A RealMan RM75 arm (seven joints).
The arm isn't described. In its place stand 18 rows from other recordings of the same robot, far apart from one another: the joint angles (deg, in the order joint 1, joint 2, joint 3, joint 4, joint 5, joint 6, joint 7), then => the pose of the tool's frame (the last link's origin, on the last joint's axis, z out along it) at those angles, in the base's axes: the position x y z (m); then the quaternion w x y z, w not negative.
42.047, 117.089, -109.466, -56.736, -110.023, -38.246, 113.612 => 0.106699, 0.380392, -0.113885, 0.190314, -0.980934, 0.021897, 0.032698
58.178, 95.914, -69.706, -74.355, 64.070, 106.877, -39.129 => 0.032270, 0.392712, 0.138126, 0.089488, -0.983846, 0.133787, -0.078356
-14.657, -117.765, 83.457, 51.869, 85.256, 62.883, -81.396 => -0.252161, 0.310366, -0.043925, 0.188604, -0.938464, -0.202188, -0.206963
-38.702, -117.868, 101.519, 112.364, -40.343, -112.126, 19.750 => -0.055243, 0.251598, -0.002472, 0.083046, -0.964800, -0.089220, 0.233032
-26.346, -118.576, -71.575, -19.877, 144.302, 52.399, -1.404 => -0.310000, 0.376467, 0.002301, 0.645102, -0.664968, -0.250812, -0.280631
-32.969, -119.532, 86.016, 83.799, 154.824, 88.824, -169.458 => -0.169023, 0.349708, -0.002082, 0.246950, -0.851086, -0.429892, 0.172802
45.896, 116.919, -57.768, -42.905, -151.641, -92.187, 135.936 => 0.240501, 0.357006, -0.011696, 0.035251, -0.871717, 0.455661, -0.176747
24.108, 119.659, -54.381, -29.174, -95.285, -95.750, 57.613 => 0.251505, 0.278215, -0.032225, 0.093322, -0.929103, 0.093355, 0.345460
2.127, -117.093, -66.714, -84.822, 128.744, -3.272, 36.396 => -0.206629, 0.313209, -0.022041, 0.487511, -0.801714, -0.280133, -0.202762
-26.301, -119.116, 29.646, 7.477, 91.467, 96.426, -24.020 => -0.268933, 0.283517, -0.023252, 0.346063, -0.838409, -0.024961, -0.420343
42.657, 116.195, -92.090, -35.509, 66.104, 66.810, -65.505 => 0.219818, 0.347727, -0.094248, 0.018909, -0.964569, 0.252333, -0.074681
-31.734, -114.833, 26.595, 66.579, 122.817, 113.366, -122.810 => -0.234613, 0.320751, 0.125460, 0.092287, -0.891922, -0.389695, -0.209990
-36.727, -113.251, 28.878, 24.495, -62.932, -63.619, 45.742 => -0.311632, 0.394275, 0.028853, 0.197981, -0.626692, -0.687411, -0.309074
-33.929, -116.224, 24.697, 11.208, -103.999, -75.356, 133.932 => -0.284405, 0.380109, 0.038778, 0.456771, -0.747602, -0.219507, -0.429264
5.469, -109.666, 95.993, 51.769, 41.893, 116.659, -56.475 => -0.234661, 0.141850, 0.051857, 0.049028, -0.804762, -0.007408, -0.591524
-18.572, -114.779, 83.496, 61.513, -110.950, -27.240, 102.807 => -0.231043, 0.408174, 0.050498, 0.490532, -0.816848, -0.200218, -0.228145
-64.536, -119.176, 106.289, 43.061, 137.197, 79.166, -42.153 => -0.113094, 0.366899, -0.104888, 0.225999, 0.684396, -0.644906, -0.254210
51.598, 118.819, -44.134, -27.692, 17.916, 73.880, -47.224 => 0.260402, 0.377263, -0.045293, 0.105133, -0.859852, 0.475772, -0.152454
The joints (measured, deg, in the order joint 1, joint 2, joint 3, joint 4, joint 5, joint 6, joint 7), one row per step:
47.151 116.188 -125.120 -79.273 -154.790 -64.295 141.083
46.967 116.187 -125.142 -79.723 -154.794 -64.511 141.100
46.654 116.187 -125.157 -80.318 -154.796 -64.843 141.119
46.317 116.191 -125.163 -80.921 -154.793 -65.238 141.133
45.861 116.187 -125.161 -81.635 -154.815 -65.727 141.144
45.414 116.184 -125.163 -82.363 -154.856 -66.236 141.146
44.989 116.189 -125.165 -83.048 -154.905 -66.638 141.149
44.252 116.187 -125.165 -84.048 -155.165 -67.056 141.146
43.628 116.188 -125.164 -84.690 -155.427 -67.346 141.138
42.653 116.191 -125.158 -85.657 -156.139 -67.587 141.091
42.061 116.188 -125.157 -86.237 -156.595 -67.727 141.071
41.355 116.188 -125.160 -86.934 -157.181 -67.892 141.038
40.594 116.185 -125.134 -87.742 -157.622 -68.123 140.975
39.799 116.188 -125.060 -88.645 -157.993 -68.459 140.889
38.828 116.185 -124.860 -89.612 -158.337 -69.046 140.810
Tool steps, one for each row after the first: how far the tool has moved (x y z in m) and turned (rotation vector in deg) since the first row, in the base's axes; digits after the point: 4 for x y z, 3 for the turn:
-0.0006 -0.0013 0.0003 -0.116 0.104 0.032
-0.0009 -0.0031 0.0007 -0.272 0.213 -0.023
-0.0010 -0.0049 0.0012 -0.440 0.284 -0.132
-0.0007 -0.0071 0.0019 -0.614 0.335 -0.312
-0.0004 -0.0093 0.0027 -0.784 0.364 -0.461
-0.0004 -0.0114 0.0034 -0.928 0.458 -0.561
0.0000 -0.0139 0.0046 -0.971 0.642 -0.625
0.0011 -0.0156 0.0054 -0.934 0.700 -0.771
0.0027 -0.0173 0.0071 -0.631 0.793 -0.727
0.0037 -0.0183 0.0081 -0.417 0.837 -0.698
0.0049 -0.0195 0.0094 -0.134 0.872 -0.629
0.0059 -0.0211 0.0108 0.042 0.998 -0.638
0.0067 -0.0230 0.0124 0.171 1.156 -0.710
0.0086 -0.0250 0.0146 0.338 1.229 -1.118

